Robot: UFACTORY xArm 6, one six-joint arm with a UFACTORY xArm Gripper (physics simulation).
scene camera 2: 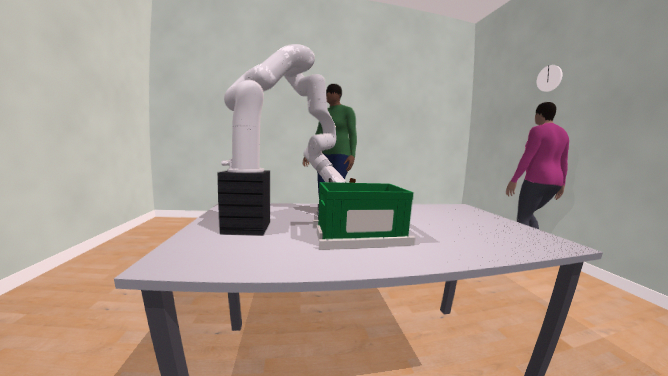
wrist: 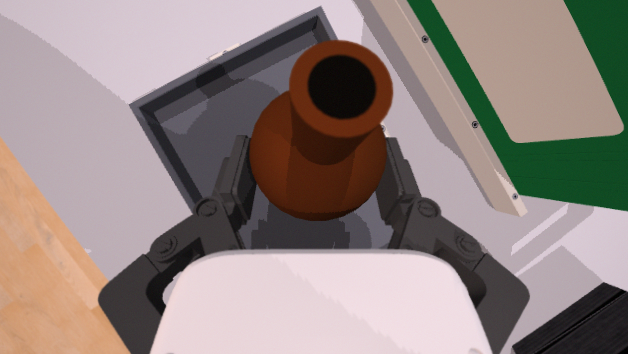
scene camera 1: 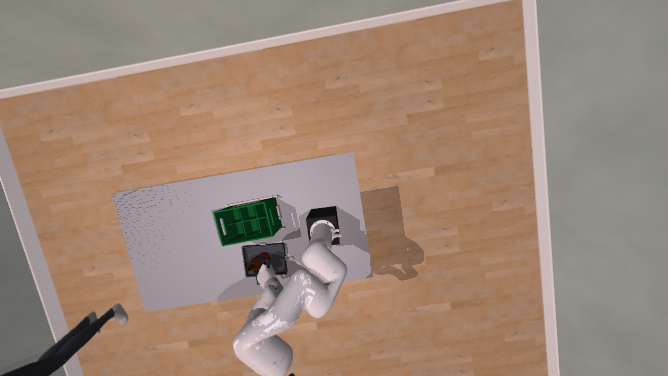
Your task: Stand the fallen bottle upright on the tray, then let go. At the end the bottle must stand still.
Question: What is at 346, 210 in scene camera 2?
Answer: A green crate.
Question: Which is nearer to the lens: the brown bottle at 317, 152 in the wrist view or the dark grey tray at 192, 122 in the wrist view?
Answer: The brown bottle.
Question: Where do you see a dark grey tray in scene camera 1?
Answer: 276, 251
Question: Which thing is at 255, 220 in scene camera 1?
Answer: A green crate.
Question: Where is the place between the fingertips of my gripper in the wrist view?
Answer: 316, 153
